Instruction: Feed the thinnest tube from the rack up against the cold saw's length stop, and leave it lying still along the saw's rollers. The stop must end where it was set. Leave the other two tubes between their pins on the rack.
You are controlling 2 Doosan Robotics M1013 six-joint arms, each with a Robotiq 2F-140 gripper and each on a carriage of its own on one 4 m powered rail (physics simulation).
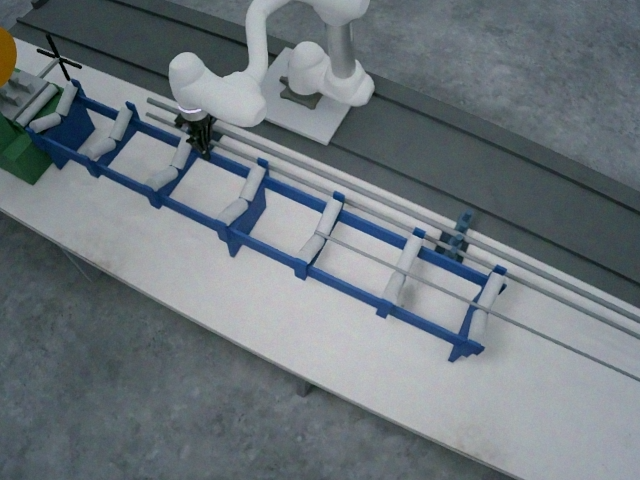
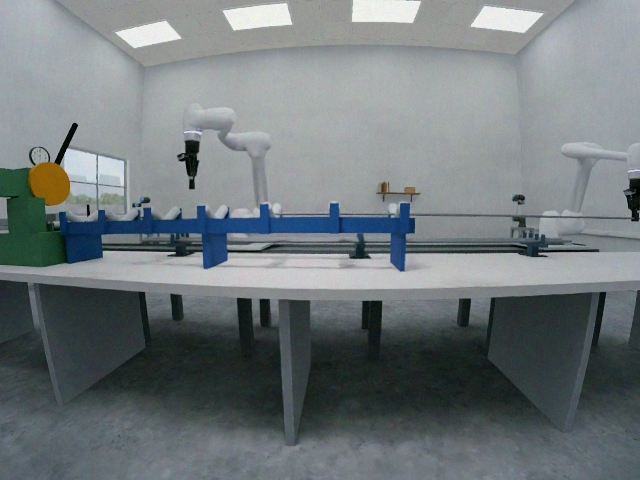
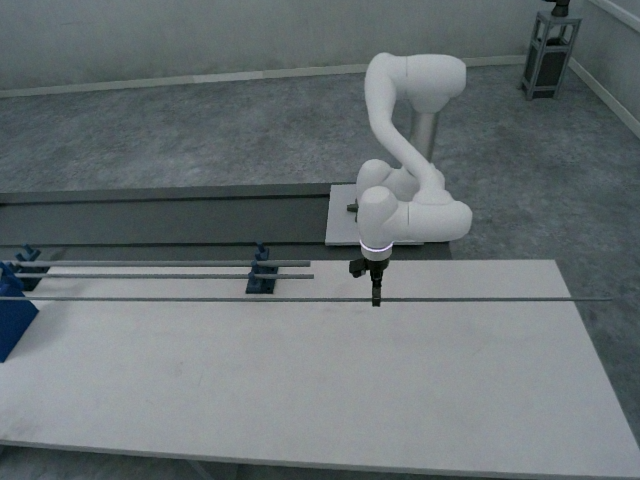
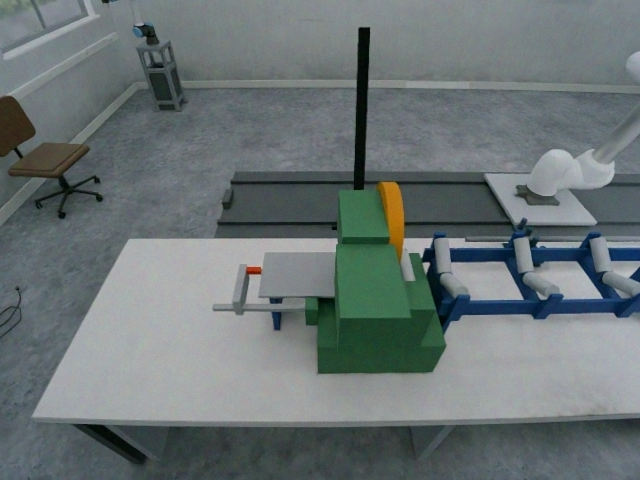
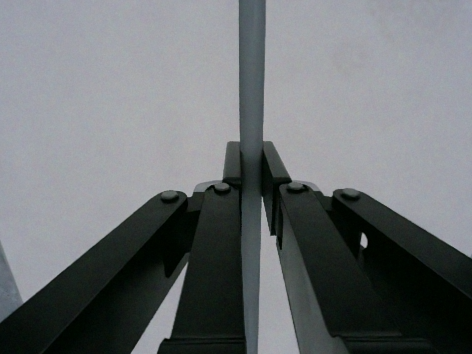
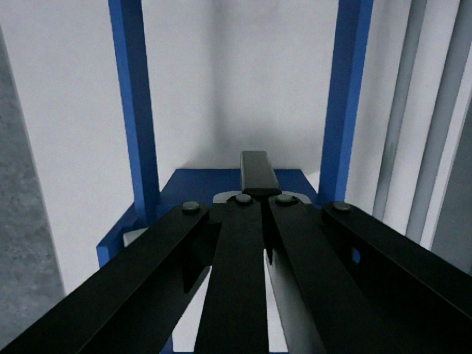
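Note:
The thinnest tube (image 1: 558, 342) (image 2: 465, 214) (image 3: 180, 299) (image 5: 252, 75) runs level along the right part of the blue roller table (image 1: 356, 291) and far out past it. Its saw-side end is at a middle roller pair. My left gripper (image 2: 635, 217) (image 3: 376, 302) (image 5: 249, 161) is shut on it. My right gripper (image 1: 205, 153) (image 2: 191, 183) (image 6: 253, 170) is shut and empty, high above the roller table. The length stop (image 4: 240, 289), with a red tip, stands left of the green saw (image 4: 372, 289). Two thicker tubes (image 3: 155, 263) (image 3: 155, 275) lie between rack pins.
The rack stands (image 1: 454, 242) (image 3: 262, 279) are behind the roller table, beside the rail. The saw's orange guard (image 2: 49, 183) (image 4: 392, 222) and black lever (image 2: 67, 143) (image 4: 361, 108) stand up at the saw end. The tube's far end overhangs the bench (image 3: 516, 387).

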